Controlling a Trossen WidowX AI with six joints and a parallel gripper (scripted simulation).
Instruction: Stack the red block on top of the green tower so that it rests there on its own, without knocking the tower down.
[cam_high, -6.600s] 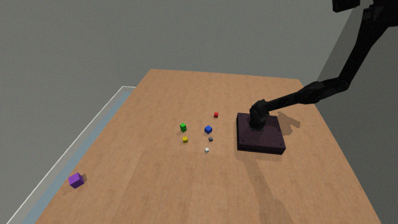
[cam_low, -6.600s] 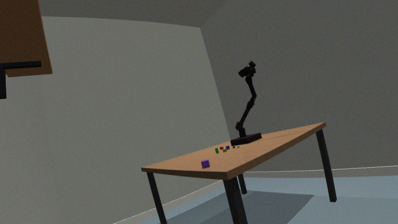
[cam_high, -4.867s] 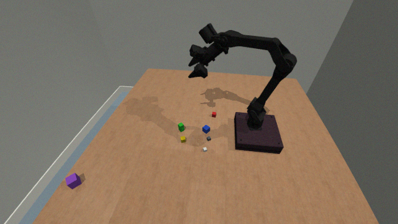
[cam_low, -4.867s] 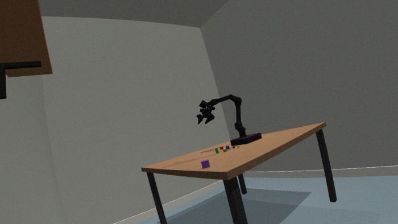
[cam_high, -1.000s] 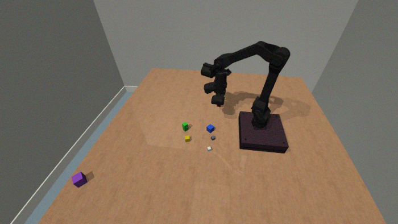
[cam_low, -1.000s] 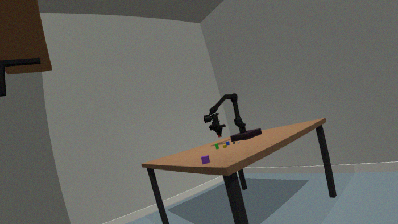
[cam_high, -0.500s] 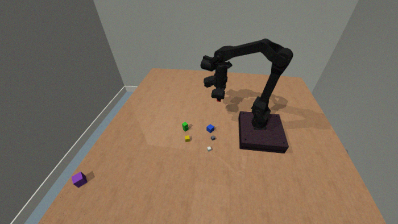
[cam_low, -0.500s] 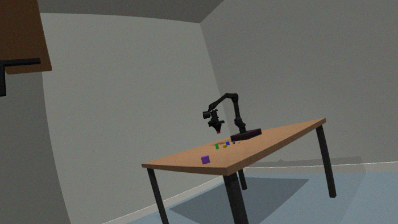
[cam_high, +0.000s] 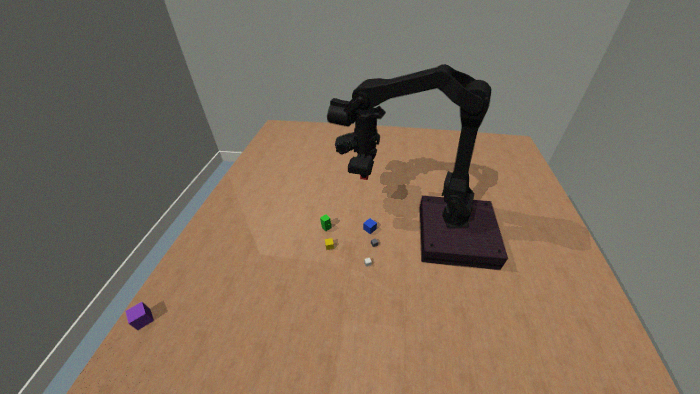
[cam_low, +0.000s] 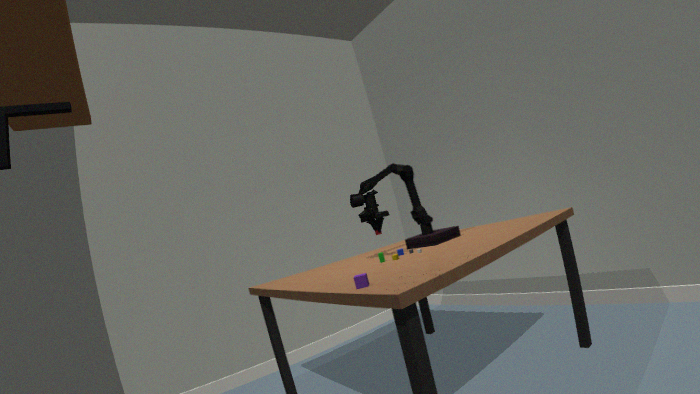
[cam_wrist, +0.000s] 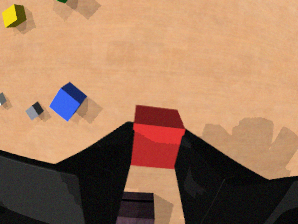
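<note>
My gripper tip is now 110 mm short of the yellow block, 170 mm to the right of it and 120 mm above it. Also, from my gripper tip: grey block (30 mm behind, 160 mm to the left, 130 mm below); then red block (right at my gripper tip); then blue block (20 mm behind, 100 mm to the left, 120 mm below).
</note>
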